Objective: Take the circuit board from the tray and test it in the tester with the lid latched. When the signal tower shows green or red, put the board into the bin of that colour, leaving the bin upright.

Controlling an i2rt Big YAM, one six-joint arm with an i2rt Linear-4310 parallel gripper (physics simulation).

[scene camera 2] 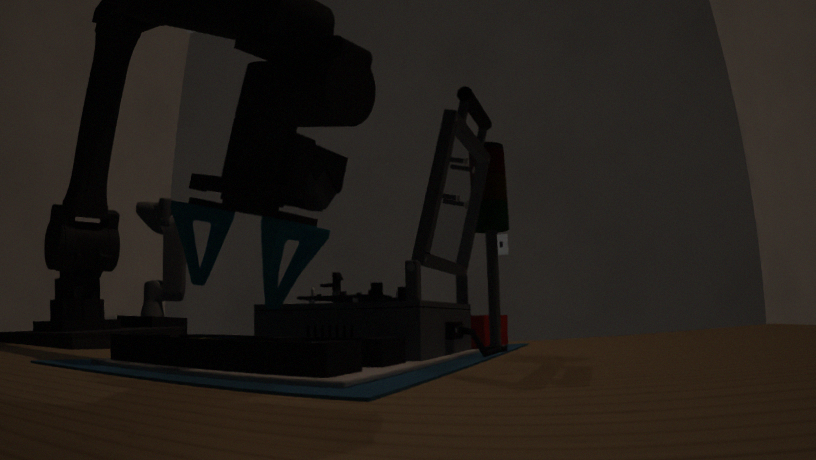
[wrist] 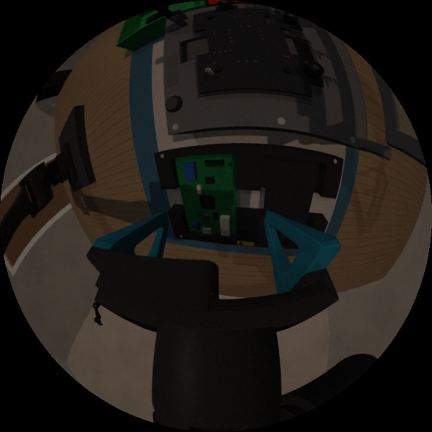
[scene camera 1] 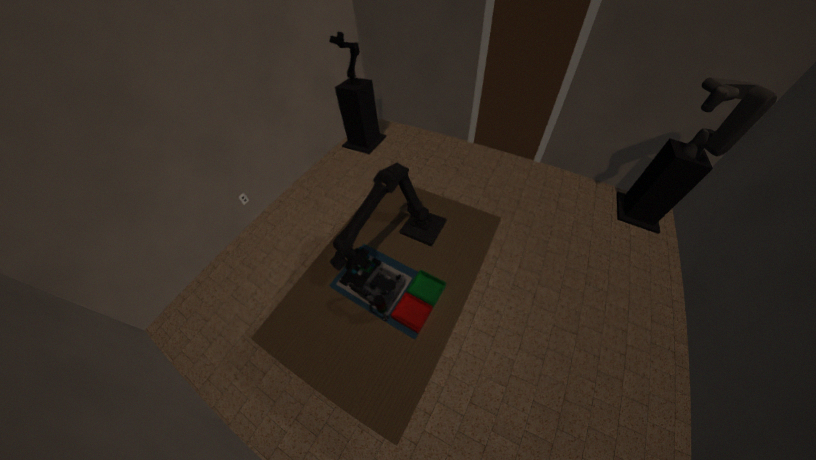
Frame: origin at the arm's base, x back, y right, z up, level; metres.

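Seen in the pictures: gripper, fingertip midpoint: (scene camera 2: 232,296); arm's base, link origin: (scene camera 2: 78,330) (scene camera 1: 421,223).
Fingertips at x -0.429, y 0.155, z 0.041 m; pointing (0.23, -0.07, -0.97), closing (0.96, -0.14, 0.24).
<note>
Pixels of each thing's top centre, then the offset from my fingertips to it. "spot": a spot on its surface instead. Level surfaces: height alone.
- black tray, surface spot: (scene camera 2: 228,354) spot: dy +0.074, dx -0.052, dz -0.046 m
- grey tester, surface spot: (scene camera 2: 445,328) spot: dy -0.139, dx -0.156, dz -0.030 m
- signal tower, surface spot: (scene camera 2: 496,188) spot: dy -0.233, dx -0.204, dz +0.134 m
- green bin, top centre: (scene camera 1: 426,286) dy -0.370, dx +0.041, dz -0.017 m
- red bin, top centre: (scene camera 2: 447,317) (scene camera 1: 411,310) dy -0.359, dx -0.109, dz -0.017 m
- blue mat, surface height: dz -0.062 m
- black cable, surface spot: (scene camera 2: 474,337) spot: dy -0.152, dx -0.183, dz -0.041 m
The green circuit board (wrist: 220,185) lies in the left part of the black tray (wrist: 287,180) (scene camera 2: 228,354). My gripper (wrist: 216,216) (scene camera 2: 236,294) is open and empty; its teal fingers are above the tray, on either side of the board's near end in the wrist view. The grey tester (wrist: 230,112) (scene camera 2: 445,328) is beyond the tray. Its lid (scene camera 2: 436,182) stands raised. The signal tower (scene camera 2: 496,188) looks unlit, with dark red above dark green. The green bin (scene camera 1: 427,287) (wrist: 145,27) and red bin (scene camera 1: 412,313) (scene camera 2: 502,328) stand upright beyond the tester.
A blue mat (wrist: 142,100) (scene camera 2: 371,391) lies under the tray and tester. A black cable (scene camera 2: 474,337) runs from the tester's side near the tower. The raised lid and tower rise high beside the arm. Two other arms on black pedestals (scene camera 1: 358,111) (scene camera 1: 662,182) stand near the walls.
</note>
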